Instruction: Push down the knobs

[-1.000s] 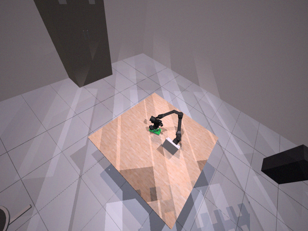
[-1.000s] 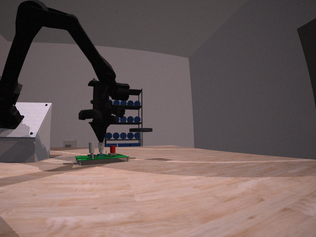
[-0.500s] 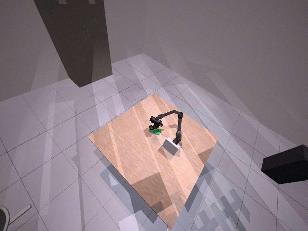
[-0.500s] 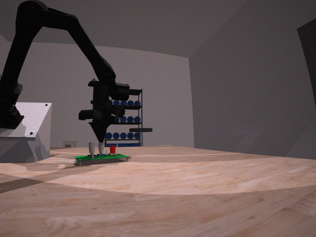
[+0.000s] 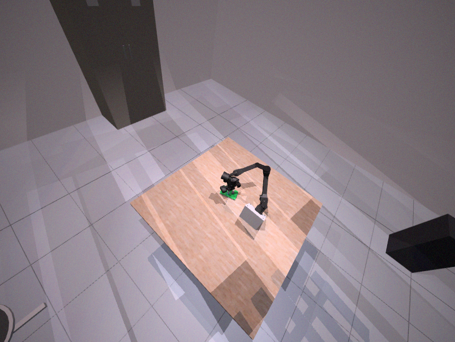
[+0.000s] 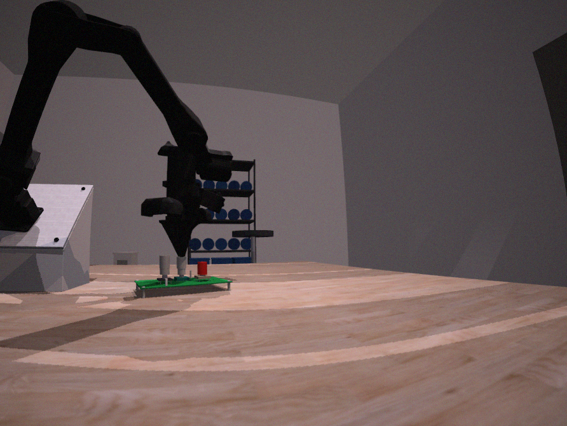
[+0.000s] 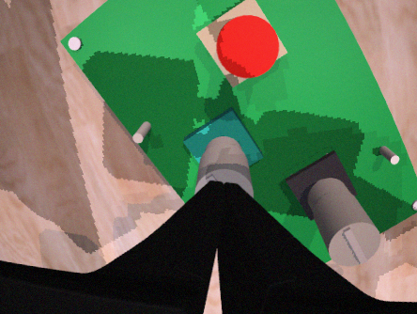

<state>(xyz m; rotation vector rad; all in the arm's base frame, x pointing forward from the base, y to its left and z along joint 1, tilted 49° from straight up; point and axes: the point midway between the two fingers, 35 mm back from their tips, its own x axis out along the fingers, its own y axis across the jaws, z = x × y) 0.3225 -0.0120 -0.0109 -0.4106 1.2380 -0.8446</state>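
Right now my gripper tip is 30 mm past the knob, 40 mm to the left of it and 10 mm above it.
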